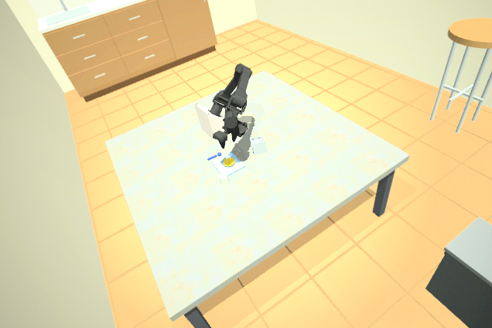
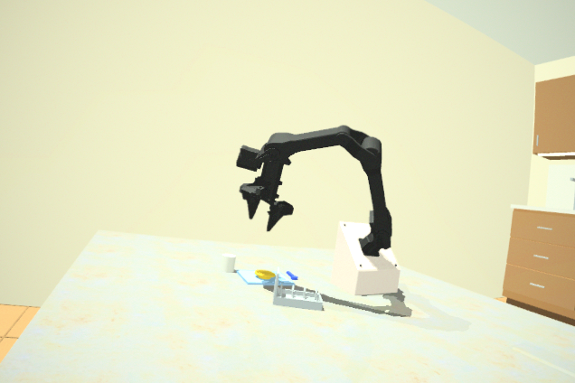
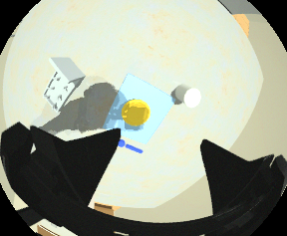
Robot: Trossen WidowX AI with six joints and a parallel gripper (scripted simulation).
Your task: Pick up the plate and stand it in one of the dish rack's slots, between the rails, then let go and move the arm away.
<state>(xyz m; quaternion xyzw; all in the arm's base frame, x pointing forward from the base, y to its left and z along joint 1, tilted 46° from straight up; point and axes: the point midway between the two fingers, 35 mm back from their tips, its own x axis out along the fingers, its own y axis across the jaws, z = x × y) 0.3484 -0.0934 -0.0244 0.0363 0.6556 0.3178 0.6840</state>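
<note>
The plate is 40 mm behind my gripper tip, 10 mm to the right of it and 150 mm below it. From my gripper tip the other things lie so: light blue mat: 50 mm behind, 10 mm to the right, 160 mm below; then blue utensil: 150 mm behind, 30 mm to the right, 160 mm below; then white cup: 50 mm ahead, 90 mm to the right, 140 mm below.
</note>
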